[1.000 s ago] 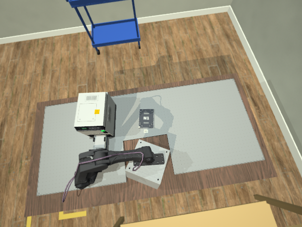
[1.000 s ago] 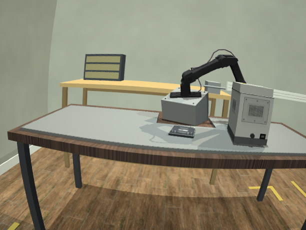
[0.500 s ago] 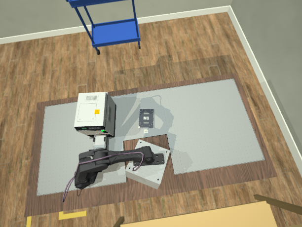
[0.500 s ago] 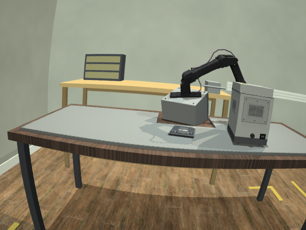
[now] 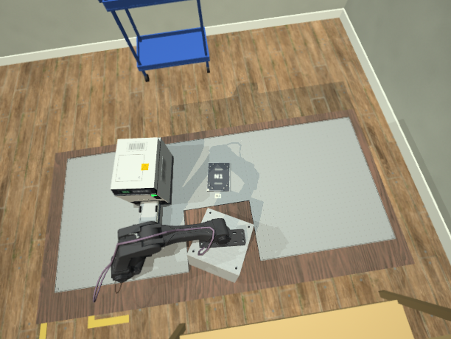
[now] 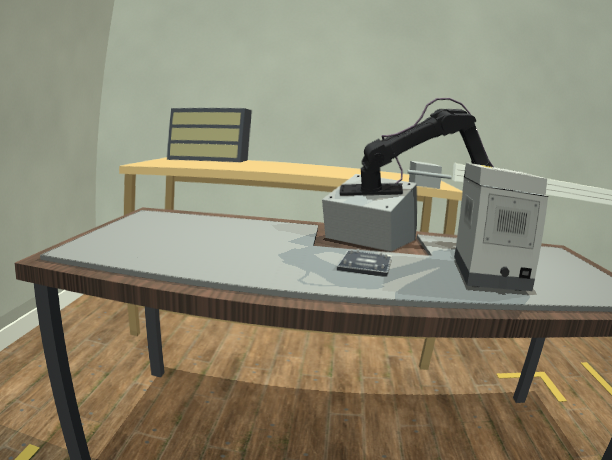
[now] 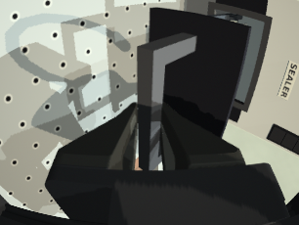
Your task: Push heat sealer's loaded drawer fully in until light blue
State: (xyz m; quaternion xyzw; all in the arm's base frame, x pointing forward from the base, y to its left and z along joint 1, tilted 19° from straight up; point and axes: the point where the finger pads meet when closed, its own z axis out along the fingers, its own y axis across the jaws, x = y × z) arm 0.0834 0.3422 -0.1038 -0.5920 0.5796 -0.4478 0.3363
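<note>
Now: hand 10 cm short of the sealer drawer and 1 cm above it. From my hand the other things lie so: dark plate: 36 cm to the right, 27 cm ahead, 7 cm below.
</note>
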